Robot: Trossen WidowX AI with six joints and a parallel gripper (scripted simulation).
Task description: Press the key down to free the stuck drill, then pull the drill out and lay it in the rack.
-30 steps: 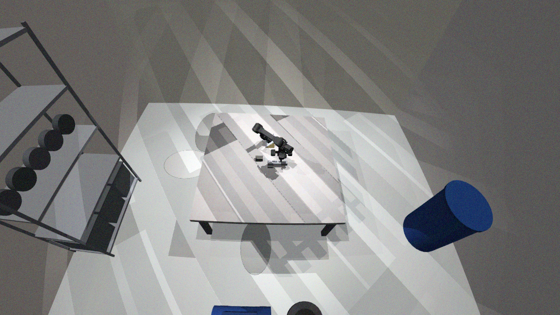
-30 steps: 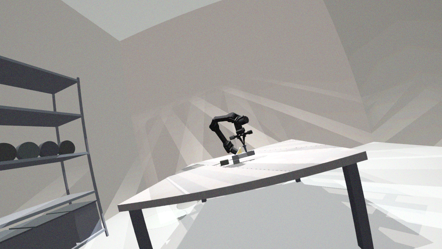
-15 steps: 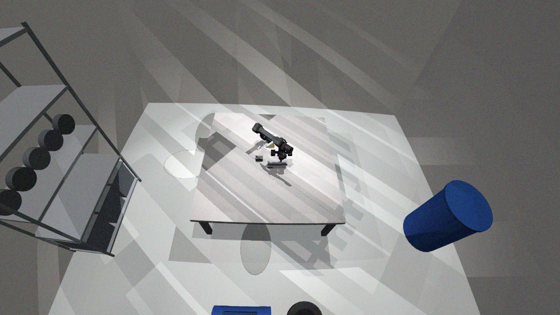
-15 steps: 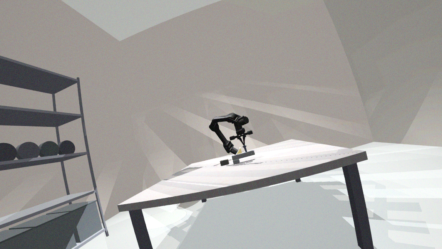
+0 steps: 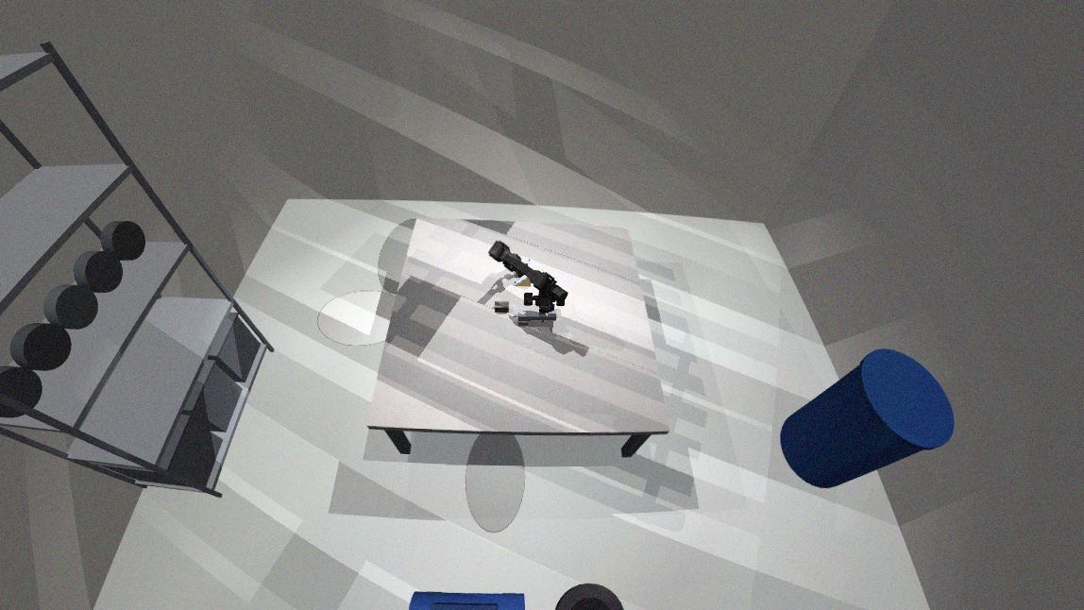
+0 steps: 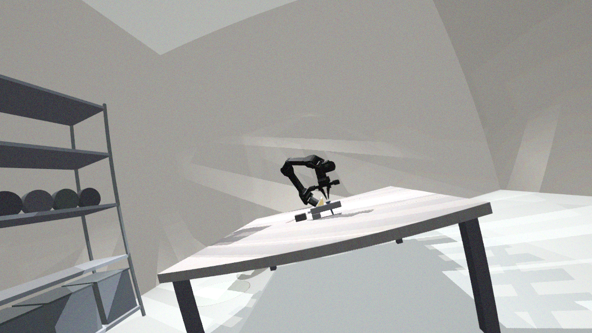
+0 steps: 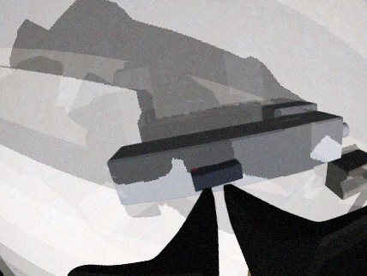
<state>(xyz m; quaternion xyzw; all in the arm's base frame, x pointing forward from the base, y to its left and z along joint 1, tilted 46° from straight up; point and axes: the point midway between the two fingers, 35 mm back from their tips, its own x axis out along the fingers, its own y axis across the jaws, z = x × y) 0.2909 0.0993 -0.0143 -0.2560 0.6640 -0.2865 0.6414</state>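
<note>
The grey housing is 50 mm below my gripper tip and 30 mm to the right of it. From my gripper tip the other things lie so: rack (190 mm to the right, 80 mm below, 80 mm behind); drill (70 mm to the right, 40 mm below).
</note>
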